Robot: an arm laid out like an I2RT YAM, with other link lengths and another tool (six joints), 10 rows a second.
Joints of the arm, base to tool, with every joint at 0 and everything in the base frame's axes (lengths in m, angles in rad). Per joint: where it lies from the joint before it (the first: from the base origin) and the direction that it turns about. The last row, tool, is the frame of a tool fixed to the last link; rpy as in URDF.
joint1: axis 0 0 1 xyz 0 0 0.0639
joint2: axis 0 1 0 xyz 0.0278 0.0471 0.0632
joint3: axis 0 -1 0 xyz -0.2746 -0.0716 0
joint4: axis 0 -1 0 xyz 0.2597 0.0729 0.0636
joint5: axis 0 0 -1 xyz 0.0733 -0.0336 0.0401
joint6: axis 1 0 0 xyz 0.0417 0 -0.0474
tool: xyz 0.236 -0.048 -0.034 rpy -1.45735 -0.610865 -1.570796
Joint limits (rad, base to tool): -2.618..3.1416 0..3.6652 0..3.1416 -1.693..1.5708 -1.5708..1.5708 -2.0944..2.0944
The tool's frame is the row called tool.
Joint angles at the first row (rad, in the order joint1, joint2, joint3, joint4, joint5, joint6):
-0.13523, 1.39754, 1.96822, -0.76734, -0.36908, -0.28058
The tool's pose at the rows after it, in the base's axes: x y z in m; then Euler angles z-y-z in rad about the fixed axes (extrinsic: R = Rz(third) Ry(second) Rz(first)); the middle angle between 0 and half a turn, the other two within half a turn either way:
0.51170 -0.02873 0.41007 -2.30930 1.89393 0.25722
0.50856 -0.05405 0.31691 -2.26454 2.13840 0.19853
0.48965 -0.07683 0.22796 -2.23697 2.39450 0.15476
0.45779 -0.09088 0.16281 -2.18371 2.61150 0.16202
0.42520 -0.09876 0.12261 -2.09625 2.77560 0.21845
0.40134 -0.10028 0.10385 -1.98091 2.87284 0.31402
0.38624 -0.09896 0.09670 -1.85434 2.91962 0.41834
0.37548 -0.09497 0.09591 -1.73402 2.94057 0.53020
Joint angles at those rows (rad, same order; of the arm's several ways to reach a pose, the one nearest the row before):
-0.12990, 1.47039, 1.96935, -0.92221, -0.27867, -0.28057
-0.12914, 1.58215, 1.96783, -1.05230, -0.18712, -0.28059
-0.13371, 1.70843, 1.96402, -1.17284, -0.10663, -0.28058
-0.14897, 1.81068, 1.95833, -1.28158, -0.06733, -0.28058
-0.16422, 1.88507, 1.95642, -1.37238, -0.04597, -0.28057
-0.17110, 1.92472, 1.95560, -1.43490, -0.03643, -0.27524
-0.17529, 1.94114, 1.95564, -1.47384, -0.03681, -0.26074
-0.17530, 1.94189, 1.95562, -1.50472, -0.04368, -0.25426

